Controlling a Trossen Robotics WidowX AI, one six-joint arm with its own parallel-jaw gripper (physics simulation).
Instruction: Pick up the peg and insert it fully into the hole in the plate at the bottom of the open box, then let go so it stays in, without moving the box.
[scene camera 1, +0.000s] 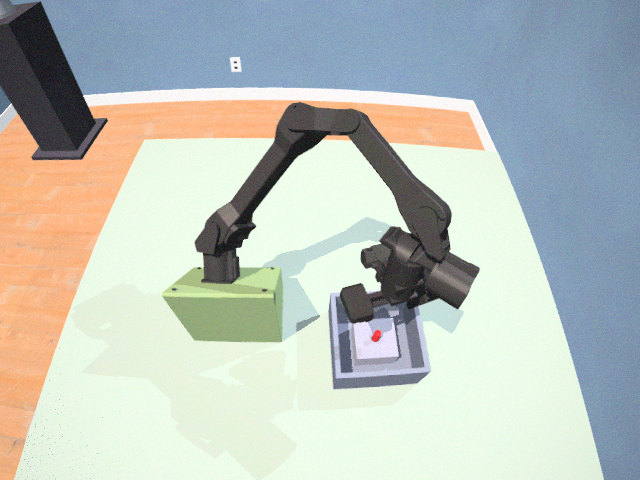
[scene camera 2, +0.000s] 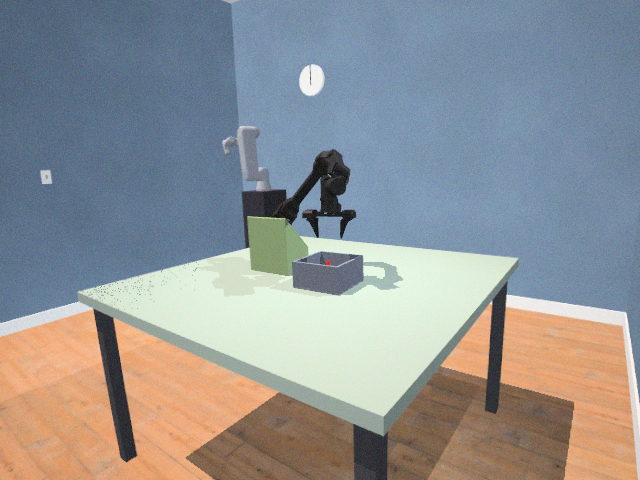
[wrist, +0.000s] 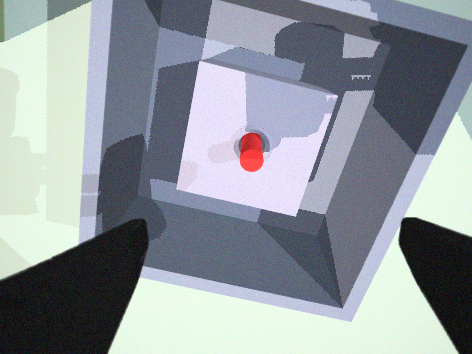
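Where they show: gripper, fingertip midpoint: (scene camera 1: 387, 313) (scene camera 2: 329, 238) (wrist: 271, 230); arm's base at its link origin: (scene camera 1: 221, 279) (scene camera 2: 275, 231).
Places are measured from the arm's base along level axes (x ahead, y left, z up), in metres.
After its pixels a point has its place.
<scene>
The red peg (scene camera 1: 376, 335) @[y -0.070, x 0.325, z -0.076 m] (scene camera 2: 328, 262) @[y -0.069, x 0.333, z -0.079 m] (wrist: 251, 155) @[y -0.061, x 0.327, z -0.075 m] stands in the round hole of the pale plate (scene camera 1: 368, 351) @[y -0.096, x 0.312, z -0.105 m] (wrist: 215, 170) @[y -0.090, x 0.311, z -0.105 m], with its upper part sticking up above the plate. How deep it sits cannot be told. The plate lies on the bottom of the open grey-blue box (scene camera 1: 381, 380) @[y -0.159, x 0.339, z -0.105 m] (scene camera 2: 323, 279) @[y -0.155, x 0.375, z -0.114 m] (wrist: 240, 290) @[y -0.150, x 0.351, z -0.065 m]. My gripper (scene camera 2: 329, 236) @[y -0.058, x 0.332, z 0.010 m] (wrist: 271, 230) @[y -0.058, x 0.332, z 0.010 m] is open and empty, with its fingers wide apart. It hangs above the box rim, clear of the peg. In the first scene view the fingers are mostly hidden behind the gripper body.
A green block (scene camera 1: 237, 317) @[y -0.072, x 0.043, z -0.021 m] (scene camera 2: 268, 245) @[y -0.073, x 0.026, z -0.045 m] carries the arm's base beside the box. The box stands on the pale green table (scene camera 1: 465, 413) @[y -0.218, x 0.539, z -0.163 m] (scene camera 2: 310, 335) @[y -0.441, x 0.554, z -0.163 m]. A dark pedestal (scene camera 1: 51, 82) (scene camera 2: 264, 202) with a grey arm (scene camera 2: 249, 155) stands beyond the table.
</scene>
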